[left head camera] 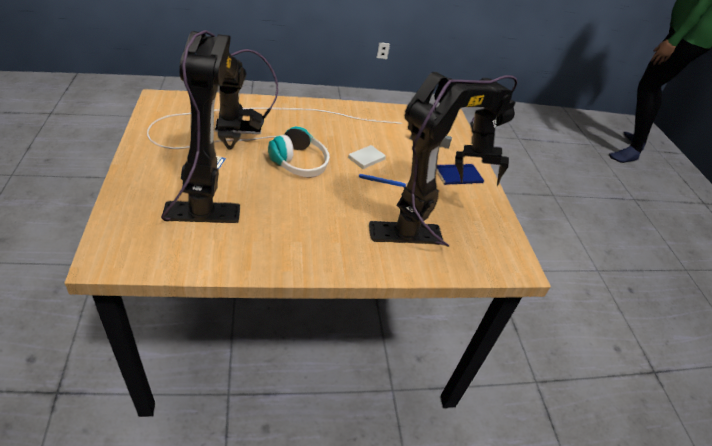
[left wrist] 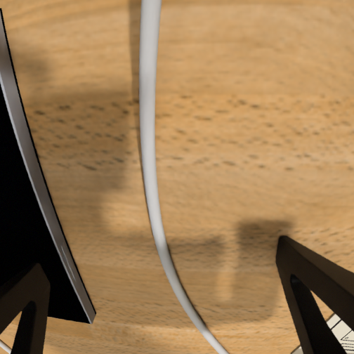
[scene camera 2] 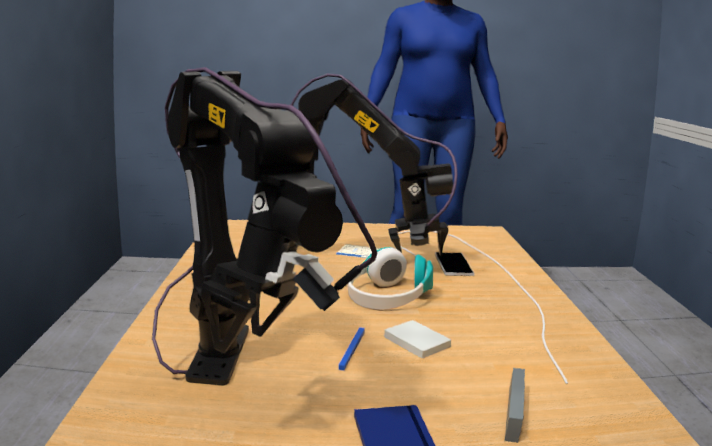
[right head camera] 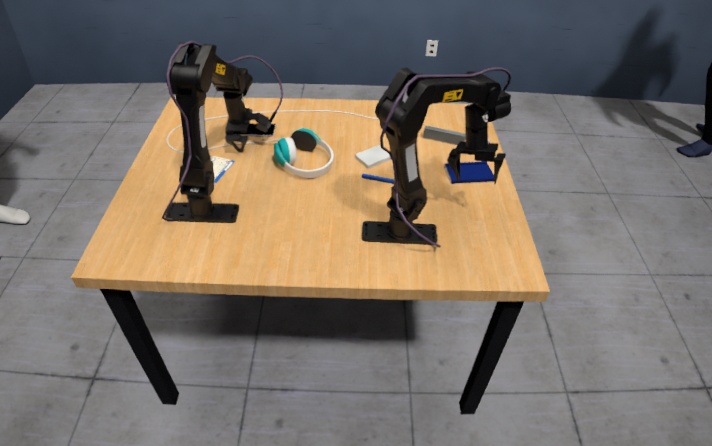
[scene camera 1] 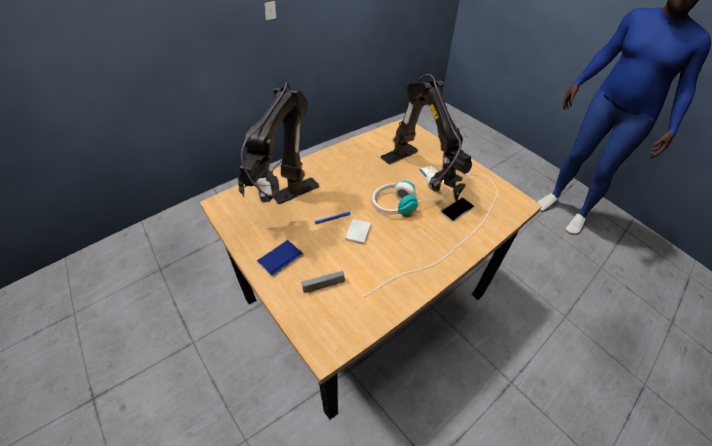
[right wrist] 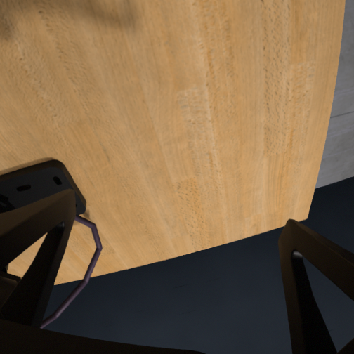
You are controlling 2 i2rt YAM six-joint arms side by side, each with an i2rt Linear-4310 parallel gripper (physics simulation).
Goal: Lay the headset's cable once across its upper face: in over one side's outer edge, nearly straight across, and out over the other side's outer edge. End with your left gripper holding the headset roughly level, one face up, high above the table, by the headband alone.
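Frame: origin at the left arm's base, x ahead, y left, z up, level; metres.
Where they show: left gripper, fingertip midpoint: (left head camera: pixel 230 138) (right head camera: pixel 242 141) (scene camera 1: pixel 447 195); right gripper, fingertip midpoint: (left head camera: pixel 479 183) (scene camera 2: pixel 239 342) (right head camera: pixel 476 182) (scene camera 1: pixel 256 196); left arm's base at its link origin: (left head camera: pixel 201 213) (right head camera: pixel 202 213) (scene camera 1: pixel 399 154); right arm's base at its link origin: (left head camera: pixel 405 233) (scene camera 2: pixel 219 353) (right head camera: pixel 399 234) (scene camera 1: pixel 295 191).
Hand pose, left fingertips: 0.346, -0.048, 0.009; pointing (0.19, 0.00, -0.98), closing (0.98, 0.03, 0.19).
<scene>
Things, the pixels of their centre, and the offset from my left fingertips, as dx, dy, dz.
- teal headset at the middle of its body: (scene camera 2: pixel 388 280) (left head camera: pixel 300 153) (right head camera: pixel 305 154) (scene camera 1: pixel 394 198) -0.100, -0.218, +0.025
- black phone at the middle of its body: (scene camera 2: pixel 453 263) (left head camera: pixel 238 126) (right head camera: pixel 252 129) (scene camera 1: pixel 457 209) +0.079, -0.019, -0.005
- printed card at the middle of its body: (scene camera 2: pixel 363 251) (right head camera: pixel 213 168) (scene camera 1: pixel 432 174) -0.142, +0.065, -0.008
- white box at the middle of its body: (scene camera 2: pixel 417 338) (right head camera: pixel 374 156) (left head camera: pixel 367 156) (scene camera 1: pixel 358 231) -0.062, -0.432, -0.002
- blue pen at the middle of its body: (scene camera 2: pixel 352 347) (right head camera: pixel 385 180) (left head camera: pixel 382 180) (scene camera 1: pixel 332 217) -0.178, -0.466, -0.004
- navy notebook at the middle of its body: (scene camera 2: pixel 396 439) (right head camera: pixel 469 172) (left head camera: pixel 459 174) (scene camera 1: pixel 280 257) -0.124, -0.728, -0.003
- grey block at the middle of its body: (scene camera 2: pixel 515 403) (scene camera 1: pixel 323 281) (right head camera: pixel 444 135) +0.054, -0.668, +0.011
The white and teal headset (left head camera: pixel 315 170) (right head camera: pixel 315 173) (scene camera 2: pixel 380 302) lies on the table, its ear cups standing up from it. Its white cable (left head camera: pixel 315 109) (scene camera 1: pixel 462 242) (scene camera 2: pixel 530 295) (left wrist: pixel 148 100) runs from the cups past my left gripper, loops round and trails along the table's far side in the left head camera. No cable crosses the headset. My left gripper (scene camera 1: pixel 446 193) (scene camera 2: pixel 420 252) (left wrist: pixel 158 264) is open, pointing down low over the table beside the cups, with the cable passing between its fingertips in the left wrist view. My right gripper (left head camera: pixel 479 182) (right head camera: pixel 476 180) (right wrist: pixel 182 216) is open and empty, above the table.
A black phone (scene camera 1: pixel 457 209) (scene camera 2: pixel 454 263) (left wrist: pixel 25 240) lies beside the left gripper, a printed card (right head camera: pixel 221 167) (scene camera 2: pixel 353 251) nearby. A white box (scene camera 1: pixel 358 231), blue pen (scene camera 1: pixel 332 217), navy notebook (scene camera 1: pixel 280 257) and grey block (scene camera 1: pixel 323 282) also lie on the table.
</scene>
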